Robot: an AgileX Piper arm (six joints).
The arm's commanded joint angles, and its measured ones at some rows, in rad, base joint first. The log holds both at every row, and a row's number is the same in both.
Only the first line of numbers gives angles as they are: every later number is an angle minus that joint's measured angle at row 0.
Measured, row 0:
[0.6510 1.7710 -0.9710 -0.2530 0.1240 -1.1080]
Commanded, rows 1 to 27:
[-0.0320 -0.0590 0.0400 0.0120 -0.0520 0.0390]
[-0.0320 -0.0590 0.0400 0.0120 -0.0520 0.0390]
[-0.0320 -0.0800 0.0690 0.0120 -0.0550 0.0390]
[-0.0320 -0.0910 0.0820 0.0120 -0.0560 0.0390]
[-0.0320 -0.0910 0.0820 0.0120 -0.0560 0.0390]
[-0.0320 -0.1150 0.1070 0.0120 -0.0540 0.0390]
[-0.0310 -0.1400 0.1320 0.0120 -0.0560 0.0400]
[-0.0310 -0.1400 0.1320 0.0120 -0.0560 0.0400]
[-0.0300 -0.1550 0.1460 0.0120 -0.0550 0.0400]
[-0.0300 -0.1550 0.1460 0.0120 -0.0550 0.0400]
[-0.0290 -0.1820 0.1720 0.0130 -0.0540 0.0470]
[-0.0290 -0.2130 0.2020 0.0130 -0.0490 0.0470]
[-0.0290 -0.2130 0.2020 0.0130 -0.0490 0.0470]
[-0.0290 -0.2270 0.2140 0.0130 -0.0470 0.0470]
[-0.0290 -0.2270 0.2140 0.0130 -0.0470 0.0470]
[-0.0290 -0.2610 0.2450 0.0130 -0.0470 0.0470]
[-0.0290 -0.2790 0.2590 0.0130 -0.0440 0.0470]
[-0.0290 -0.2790 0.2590 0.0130 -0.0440 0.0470]
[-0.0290 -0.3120 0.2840 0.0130 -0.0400 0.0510]
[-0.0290 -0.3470 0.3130 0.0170 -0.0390 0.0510]
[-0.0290 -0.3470 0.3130 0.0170 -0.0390 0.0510]
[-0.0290 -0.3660 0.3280 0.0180 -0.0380 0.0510]
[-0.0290 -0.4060 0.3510 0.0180 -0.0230 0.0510]
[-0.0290 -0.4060 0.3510 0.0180 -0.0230 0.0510]
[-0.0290 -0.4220 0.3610 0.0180 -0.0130 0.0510]
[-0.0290 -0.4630 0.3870 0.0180 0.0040 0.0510]
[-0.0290 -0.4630 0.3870 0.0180 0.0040 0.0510]
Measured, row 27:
[-0.0230 -0.4010 0.3670 0.0240 0.0370 0.0420]
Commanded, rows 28 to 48:
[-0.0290 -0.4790 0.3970 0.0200 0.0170 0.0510]
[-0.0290 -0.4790 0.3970 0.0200 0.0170 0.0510]
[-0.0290 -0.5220 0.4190 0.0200 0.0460 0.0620]
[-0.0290 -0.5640 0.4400 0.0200 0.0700 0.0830]
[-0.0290 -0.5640 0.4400 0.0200 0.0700 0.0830]
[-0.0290 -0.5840 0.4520 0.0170 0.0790 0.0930]
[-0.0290 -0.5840 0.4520 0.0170 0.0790 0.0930]
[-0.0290 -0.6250 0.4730 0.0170 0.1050 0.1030]
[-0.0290 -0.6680 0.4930 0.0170 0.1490 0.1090]
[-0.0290 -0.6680 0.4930 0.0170 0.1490 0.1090]
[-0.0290 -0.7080 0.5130 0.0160 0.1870 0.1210]
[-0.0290 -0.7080 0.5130 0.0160 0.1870 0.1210]
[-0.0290 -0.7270 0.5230 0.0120 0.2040 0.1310]
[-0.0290 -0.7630 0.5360 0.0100 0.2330 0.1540]
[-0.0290 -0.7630 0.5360 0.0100 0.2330 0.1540]
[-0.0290 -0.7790 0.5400 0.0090 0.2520 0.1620]
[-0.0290 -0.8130 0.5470 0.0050 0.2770 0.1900]
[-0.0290 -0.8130 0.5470 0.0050 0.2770 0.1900]
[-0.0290 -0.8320 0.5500 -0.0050 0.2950 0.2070]
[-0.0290 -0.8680 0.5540 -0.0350 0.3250 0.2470]
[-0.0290 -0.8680 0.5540 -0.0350 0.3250 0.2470]
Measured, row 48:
[-0.0250 -0.8100 0.5560 0.0220 0.3410 0.2000]
